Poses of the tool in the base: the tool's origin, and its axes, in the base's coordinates. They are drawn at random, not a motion.
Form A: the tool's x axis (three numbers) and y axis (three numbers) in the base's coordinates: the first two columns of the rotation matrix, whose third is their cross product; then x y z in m.
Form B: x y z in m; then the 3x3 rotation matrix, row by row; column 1 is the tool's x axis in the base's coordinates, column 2 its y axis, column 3 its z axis. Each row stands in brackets. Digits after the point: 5 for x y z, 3 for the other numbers.
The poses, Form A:
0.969, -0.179, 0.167, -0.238, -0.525, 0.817, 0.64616, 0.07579, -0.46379
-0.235, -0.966, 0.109, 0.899, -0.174, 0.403, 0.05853, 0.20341, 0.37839
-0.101, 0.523, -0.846, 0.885, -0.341, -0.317, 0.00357, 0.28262, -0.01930
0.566, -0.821, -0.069, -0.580, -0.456, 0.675, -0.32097, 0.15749, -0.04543
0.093, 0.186, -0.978, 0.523, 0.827, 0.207, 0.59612, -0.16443, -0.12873
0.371, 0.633, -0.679, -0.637, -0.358, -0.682, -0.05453, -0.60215, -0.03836
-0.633, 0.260, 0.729, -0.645, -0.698, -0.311, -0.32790, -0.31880, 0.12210
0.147, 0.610, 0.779, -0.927, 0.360, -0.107, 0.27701, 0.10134, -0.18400
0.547, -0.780, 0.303, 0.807, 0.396, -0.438, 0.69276, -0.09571, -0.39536
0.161, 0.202, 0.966, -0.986, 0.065, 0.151, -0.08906, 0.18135, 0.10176
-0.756, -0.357, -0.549, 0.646, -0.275, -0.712, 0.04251, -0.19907, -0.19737
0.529, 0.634, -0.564, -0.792, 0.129, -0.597, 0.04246, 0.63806, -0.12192
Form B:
[0.64616, 0.07579, -0.46379], [[0.969, -0.238, -0.059], [-0.179, -0.525, -0.831], [0.167, 0.817, -0.551]]
[0.05853, 0.20341, 0.37839], [[-0.235, 0.899, -0.370], [-0.966, -0.174, 0.193], [0.109, 0.403, 0.909]]
[0.00357, 0.28262, -0.01930], [[-0.101, 0.885, -0.454], [0.523, -0.341, -0.781], [-0.846, -0.317, -0.428]]
[-0.32097, 0.15749, -0.04543], [[0.566, -0.580, -0.586], [-0.821, -0.456, -0.342], [-0.069, 0.675, -0.734]]
[0.59612, -0.16443, -0.12873], [[0.093, 0.523, 0.847], [0.186, 0.827, -0.531], [-0.978, 0.207, -0.020]]
[-0.05453, -0.60215, -0.03836], [[0.371, -0.637, -0.675], [0.633, -0.358, 0.686], [-0.679, -0.682, 0.270]]
[-0.32790, -0.31880, 0.12210], [[-0.633, -0.645, 0.428], [0.260, -0.698, -0.667], [0.729, -0.311, 0.610]]
[0.27701, 0.10134, -0.18400], [[0.147, -0.927, -0.346], [0.610, 0.360, -0.706], [0.779, -0.107, 0.618]]
[0.69276, -0.09571, -0.39536], [[0.547, 0.807, 0.222], [-0.780, 0.396, 0.484], [0.303, -0.438, 0.846]]
[-0.08906, 0.18135, 0.10176], [[0.161, -0.986, -0.032], [0.202, 0.065, -0.977], [0.966, 0.151, 0.210]]
[0.04251, -0.19907, -0.19737], [[-0.756, 0.646, 0.103], [-0.357, -0.275, -0.893], [-0.549, -0.712, 0.439]]
[0.04246, 0.63806, -0.12192], [[0.529, -0.792, -0.306], [0.634, 0.129, 0.763], [-0.564, -0.597, 0.570]]

